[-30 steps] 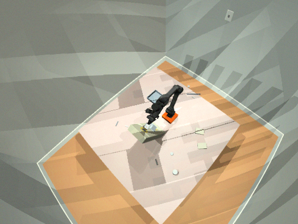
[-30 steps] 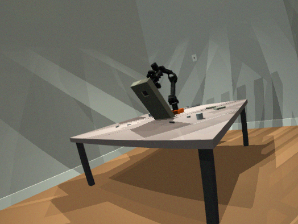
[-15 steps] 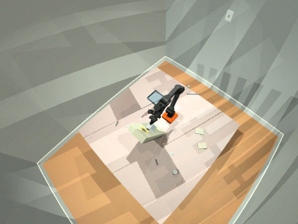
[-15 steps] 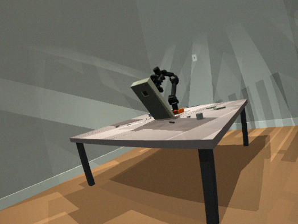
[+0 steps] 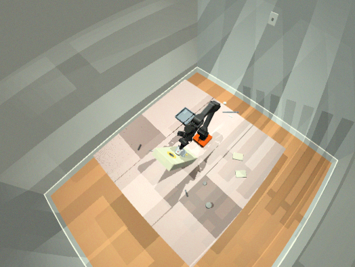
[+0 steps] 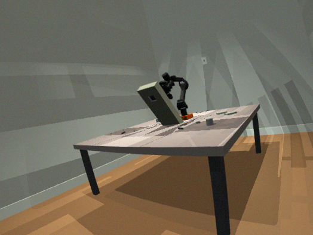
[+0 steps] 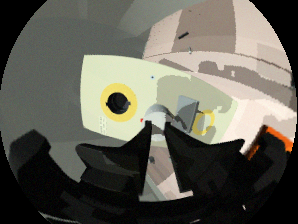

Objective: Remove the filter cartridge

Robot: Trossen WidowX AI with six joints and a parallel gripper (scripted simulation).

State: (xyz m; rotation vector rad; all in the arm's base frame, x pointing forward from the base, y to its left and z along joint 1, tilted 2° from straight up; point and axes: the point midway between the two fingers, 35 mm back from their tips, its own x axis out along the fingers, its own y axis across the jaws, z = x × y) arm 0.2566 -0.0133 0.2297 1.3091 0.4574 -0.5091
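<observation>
Right now the round grey filter cartridge is 1 cm below my gripper tip and 1 cm ahead of it. The rest, counted from my gripper tip: blue-grey tray 38 cm behind, 25 cm to the right, 23 cm below.
</observation>
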